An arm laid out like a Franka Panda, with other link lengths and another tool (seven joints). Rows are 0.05 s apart.
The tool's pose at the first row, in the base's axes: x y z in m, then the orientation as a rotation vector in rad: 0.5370, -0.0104, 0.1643, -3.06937, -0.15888, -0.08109
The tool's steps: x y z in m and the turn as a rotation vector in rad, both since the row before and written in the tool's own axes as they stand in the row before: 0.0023, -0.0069, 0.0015, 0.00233, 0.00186, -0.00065; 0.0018, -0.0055, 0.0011, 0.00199, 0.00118, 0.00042; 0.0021, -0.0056, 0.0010, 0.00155, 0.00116, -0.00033; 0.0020, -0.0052, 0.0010, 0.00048, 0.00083, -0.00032; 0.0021, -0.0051, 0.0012, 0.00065, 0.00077, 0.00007; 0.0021, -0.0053, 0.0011, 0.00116, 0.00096, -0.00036; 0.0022, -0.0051, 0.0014, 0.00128, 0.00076, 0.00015; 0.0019, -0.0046, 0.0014, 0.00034, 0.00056, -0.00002; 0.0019, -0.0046, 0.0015, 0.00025, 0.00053, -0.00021; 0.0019, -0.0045, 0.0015, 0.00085, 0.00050, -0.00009; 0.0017, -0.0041, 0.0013, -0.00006, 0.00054, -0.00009
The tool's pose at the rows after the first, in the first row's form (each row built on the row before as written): 0.5386, -0.0032, 0.1634, -3.06684, -0.15976, -0.08373; 0.5399, 0.0025, 0.1628, -3.06477, -0.15904, -0.08530; 0.5414, 0.0083, 0.1623, -3.06310, -0.15947, -0.08693; 0.5429, 0.0137, 0.1618, -3.06253, -0.15991, -0.08817; 0.5445, 0.0191, 0.1611, -3.06181, -0.15975, -0.08927; 0.5461, 0.0247, 0.1605, -3.06054, -0.16024, -0.09063; 0.5478, 0.0301, 0.1596, -3.05920, -0.15996, -0.09164; 0.5493, 0.0350, 0.1587, -3.05881, -0.15996, -0.09246; 0.5508, 0.0399, 0.1577, -3.05850, -0.16025, -0.09326; 0.5523, 0.0447, 0.1567, -3.05760, -0.16035, -0.09394; 0.5536, 0.0490, 0.1558, -3.05760, -0.16045, -0.09478
